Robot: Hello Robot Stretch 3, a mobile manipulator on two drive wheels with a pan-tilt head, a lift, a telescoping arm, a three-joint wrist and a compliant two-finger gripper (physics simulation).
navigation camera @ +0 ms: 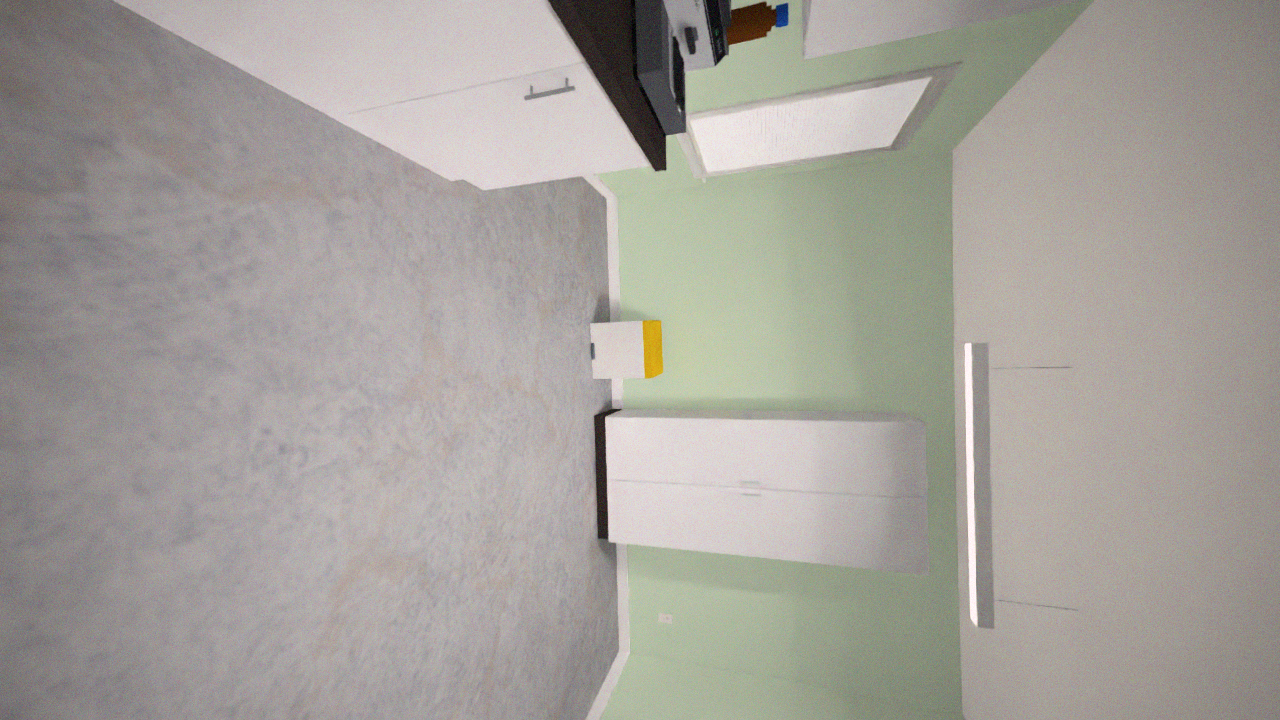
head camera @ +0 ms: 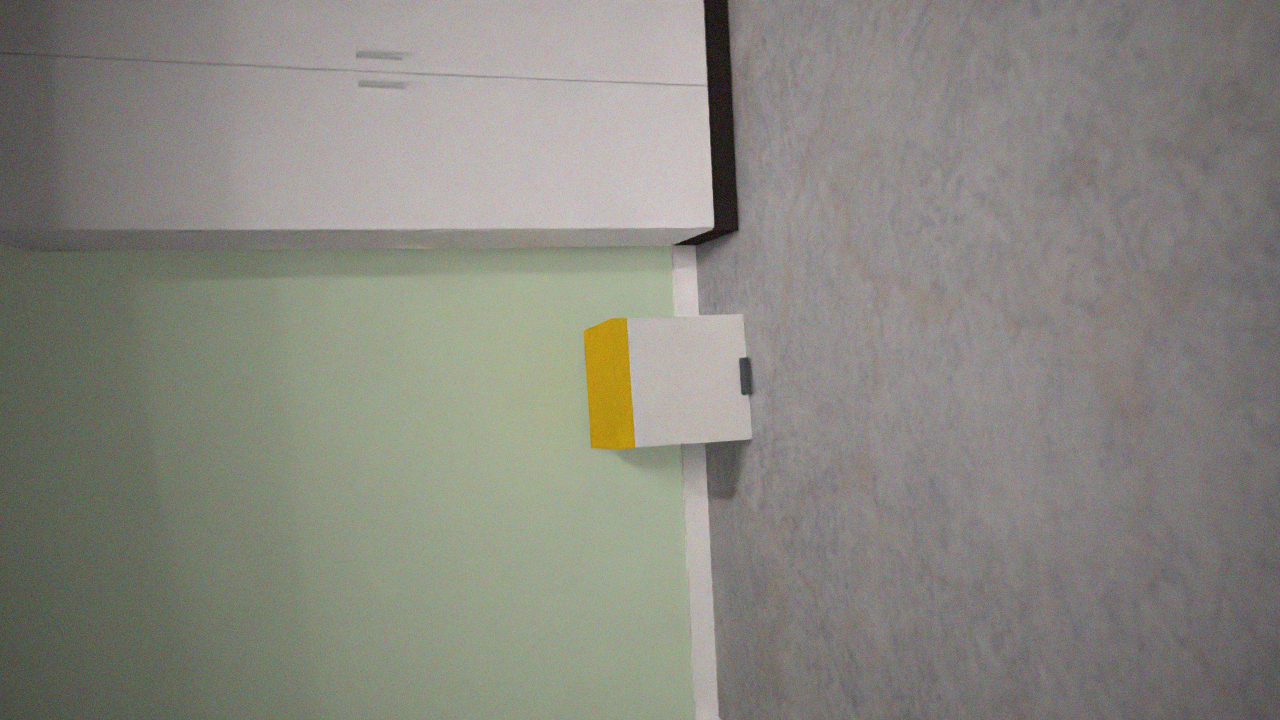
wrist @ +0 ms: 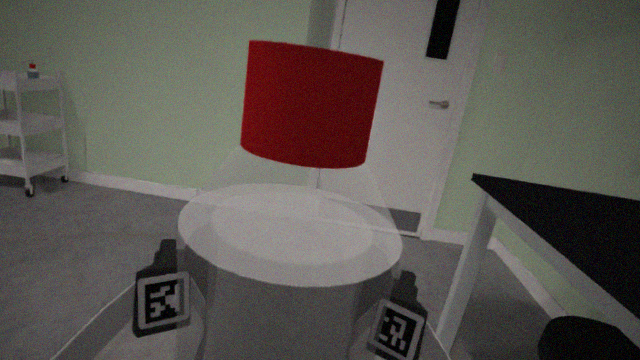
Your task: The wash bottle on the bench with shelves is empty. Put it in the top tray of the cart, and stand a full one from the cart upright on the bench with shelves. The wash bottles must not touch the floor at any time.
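Places are measured from the robot's base along level axes (x up, y right, z ahead), in centimetres.
Pixels of known places: gripper, fingertip midpoint: (wrist: 289, 261).
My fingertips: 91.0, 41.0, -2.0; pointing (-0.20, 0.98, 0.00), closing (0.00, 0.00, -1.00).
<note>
Behind a point stands the place of what it marks, as x, y, z.
The wash bottle (wrist: 280, 312) {96.2, 30.8, -2.1}, clear and seemingly empty with a red cap, stands close in front of the wrist camera. My gripper (wrist: 289, 261) {91.0, 41.0, -2.0} is shut on its body, one finger on each side. The bottle's base is hidden. The white three-tier cart (wrist: 47, 84) {69.1, 239.4, 168.4} stands far off at the left in the wrist view, against the green wall. A small wash bottle (wrist: 33, 74) {74.8, 235.0, 173.7} with a red cap and bluish contents stands upright on its top tray. A black bench top (wrist: 565, 220) {76.2, 97.5, -65.2} shows at the right; no shelves show on it. The gripper does not show in the head or navigation views.
A white cabinet (head camera: 447, 152) {93.8, 80.8, 297.4} (navigation camera: 760, 519) {117.5, 123.8, 295.1} stands by a white bin with a yellow lid (head camera: 608, 385) {45.0, 10.1, 312.5} (navigation camera: 653, 349) {45.0, 10.8, 312.7}. A dark-topped counter (navigation camera: 617, 80) {91.1, -64.6, 109.4} carries equipment and a brown bottle (navigation camera: 750, 24) {121.2, -95.3, 150.1}. The wrist view shows a door (wrist: 400, 160) {52.8, 239.8, -61.8} and a black stool seat (wrist: 585, 337).
</note>
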